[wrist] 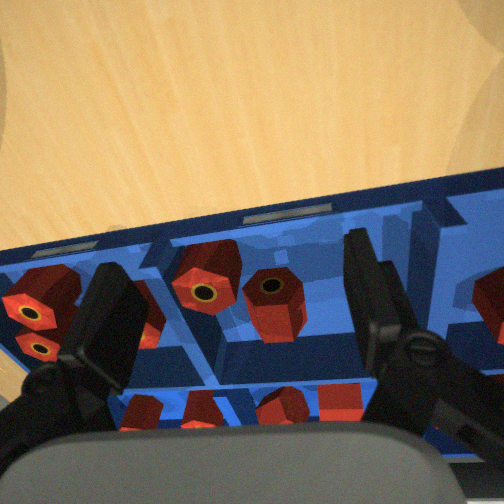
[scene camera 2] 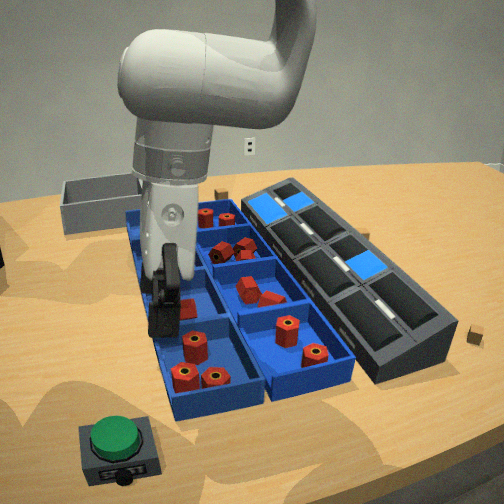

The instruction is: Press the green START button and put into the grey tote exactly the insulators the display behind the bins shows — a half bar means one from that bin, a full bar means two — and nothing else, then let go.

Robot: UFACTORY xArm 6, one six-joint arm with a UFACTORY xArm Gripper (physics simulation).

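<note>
My gripper (scene camera 2: 163,312) hangs low over the left column of the blue bins (scene camera 2: 235,300), above the second compartment from the front, next to a red insulator (scene camera 2: 188,308). In the wrist view the gripper (wrist: 240,310) is open and empty, with two red hexagonal insulators (wrist: 205,277) (wrist: 275,302) lying between its fingers below. The green START button (scene camera 2: 115,437) sits at the front left. The grey tote (scene camera 2: 97,200) stands at the back left. The display (scene camera 2: 345,270) shows blue segments at its far end (scene camera 2: 277,204) and one at mid right (scene camera 2: 366,264).
Red insulators of several sizes fill the other compartments, such as the front left (scene camera 2: 197,362) and the front right (scene camera 2: 300,342). Small wooden blocks lie behind the bins (scene camera 2: 221,193) and to the right of the display (scene camera 2: 475,334). The table edge curves along the front right.
</note>
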